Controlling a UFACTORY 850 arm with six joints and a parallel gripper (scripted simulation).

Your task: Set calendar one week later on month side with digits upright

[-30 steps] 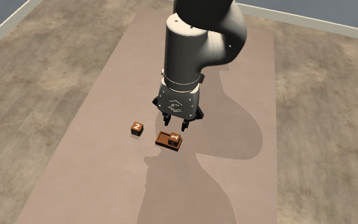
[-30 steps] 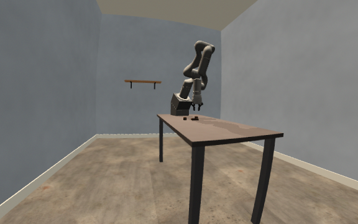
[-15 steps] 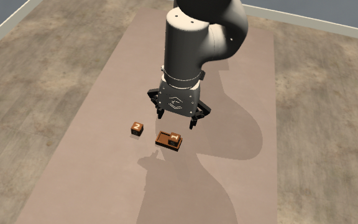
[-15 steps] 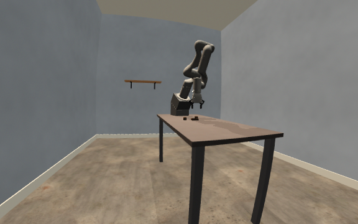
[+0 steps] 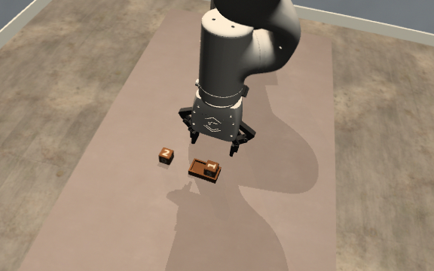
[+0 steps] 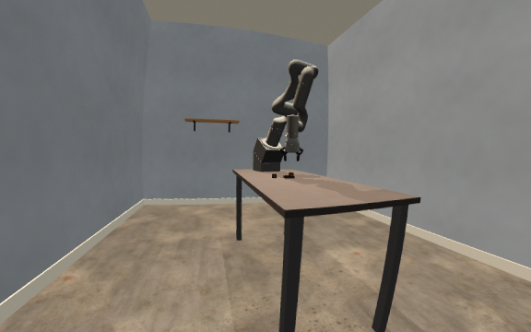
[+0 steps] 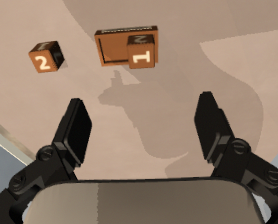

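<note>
Right now my hand is 20 mm past the wooden cube, 120 mm to the left of it and 120 mm above it. Round my hand: wooden tray: 20 mm to the right, 120 mm below.
</note>
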